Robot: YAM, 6 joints.
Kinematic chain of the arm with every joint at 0, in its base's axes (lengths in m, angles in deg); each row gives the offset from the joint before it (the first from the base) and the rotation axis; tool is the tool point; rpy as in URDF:
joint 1: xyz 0 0 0.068 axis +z
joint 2: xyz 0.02 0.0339 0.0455 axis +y
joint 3: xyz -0.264 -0.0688 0 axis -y
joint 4: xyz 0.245 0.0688 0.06 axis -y
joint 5: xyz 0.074 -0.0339 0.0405 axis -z
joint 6: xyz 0.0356 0 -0.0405 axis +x
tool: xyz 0 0 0 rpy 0 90 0
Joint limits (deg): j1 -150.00..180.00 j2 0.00..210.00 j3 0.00..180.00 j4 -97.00..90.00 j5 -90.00..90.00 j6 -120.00..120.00
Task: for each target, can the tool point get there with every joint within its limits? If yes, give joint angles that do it. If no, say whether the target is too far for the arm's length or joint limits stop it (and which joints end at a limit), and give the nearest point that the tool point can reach.
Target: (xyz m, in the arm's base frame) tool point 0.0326 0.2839 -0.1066
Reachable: yes | joints 82.41 149.12 57.01 -4.09 -8.36 -35.65
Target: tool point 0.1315 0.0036 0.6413
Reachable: yes | joints -1.77 67.39 99.94 36.69 -12.35 34.47
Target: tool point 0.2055 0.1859 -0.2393
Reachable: yes | joints 35.79 181.97 74.96 20.68 -59.40 -37.54
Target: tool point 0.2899 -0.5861 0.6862
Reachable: no: too far | nearest point 0.2148 -0.4342 0.5331 | short by 0.228 m
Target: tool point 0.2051 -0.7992 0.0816
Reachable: no: too far | nearest point 0.1604 -0.6251 0.0887 | short by 0.180 m
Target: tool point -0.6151 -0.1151 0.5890
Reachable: no: too far | nearest point -0.5042 -0.0198 0.5004 | short by 0.171 m
